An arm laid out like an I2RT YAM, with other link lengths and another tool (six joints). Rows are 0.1 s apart.
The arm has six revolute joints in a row. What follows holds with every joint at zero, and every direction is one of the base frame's. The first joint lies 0.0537 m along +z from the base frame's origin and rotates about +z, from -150 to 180 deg. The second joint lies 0.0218 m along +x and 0.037 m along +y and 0.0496 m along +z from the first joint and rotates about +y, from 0 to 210 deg. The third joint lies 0.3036 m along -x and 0.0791 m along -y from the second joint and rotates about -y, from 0 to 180 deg. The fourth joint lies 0.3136 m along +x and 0.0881 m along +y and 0.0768 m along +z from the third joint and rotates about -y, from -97 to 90 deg. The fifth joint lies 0.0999 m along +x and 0.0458 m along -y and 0.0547 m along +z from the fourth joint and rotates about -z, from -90 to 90 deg. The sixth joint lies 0.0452 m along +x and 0.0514 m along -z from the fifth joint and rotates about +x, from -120 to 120 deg. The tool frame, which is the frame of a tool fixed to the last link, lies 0.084 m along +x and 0.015 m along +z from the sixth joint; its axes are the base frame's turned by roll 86.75, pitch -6.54 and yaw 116.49 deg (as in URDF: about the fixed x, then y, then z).
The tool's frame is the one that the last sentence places.
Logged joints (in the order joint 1, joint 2, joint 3, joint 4, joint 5, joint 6), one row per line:
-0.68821 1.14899 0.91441 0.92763 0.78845 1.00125
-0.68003 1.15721 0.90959 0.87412 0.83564 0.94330
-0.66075 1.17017 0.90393 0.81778 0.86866 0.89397
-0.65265 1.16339 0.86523 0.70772 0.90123 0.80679
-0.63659 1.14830 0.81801 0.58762 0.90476 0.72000
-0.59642 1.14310 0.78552 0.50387 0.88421 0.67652
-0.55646 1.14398 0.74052 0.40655 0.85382 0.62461
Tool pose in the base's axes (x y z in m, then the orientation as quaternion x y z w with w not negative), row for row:
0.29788 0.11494 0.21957 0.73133 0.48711 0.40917 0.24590
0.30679 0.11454 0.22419 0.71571 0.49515 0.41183 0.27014
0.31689 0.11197 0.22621 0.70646 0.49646 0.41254 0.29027
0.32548 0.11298 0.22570 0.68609 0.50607 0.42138 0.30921
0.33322 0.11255 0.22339 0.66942 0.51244 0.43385 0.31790
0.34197 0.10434 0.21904 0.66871 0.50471 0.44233 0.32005
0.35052 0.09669 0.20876 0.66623 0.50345 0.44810 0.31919
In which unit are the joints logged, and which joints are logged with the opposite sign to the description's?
The joints are logged in radians. Opposite sign: joint 1, joint 4.
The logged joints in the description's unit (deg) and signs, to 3 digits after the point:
39.432 65.832 52.392 -53.149 45.175 57.367
38.963 66.303 52.116 -50.083 47.879 54.047
37.858 67.046 51.791 -46.855 49.771 51.221
37.394 66.657 49.574 -40.549 51.637 46.226
36.474 65.793 46.869 -33.668 51.839 41.253
34.172 65.495 45.007 -28.870 50.662 38.762
31.883 65.545 42.429 -23.294 48.920 35.788

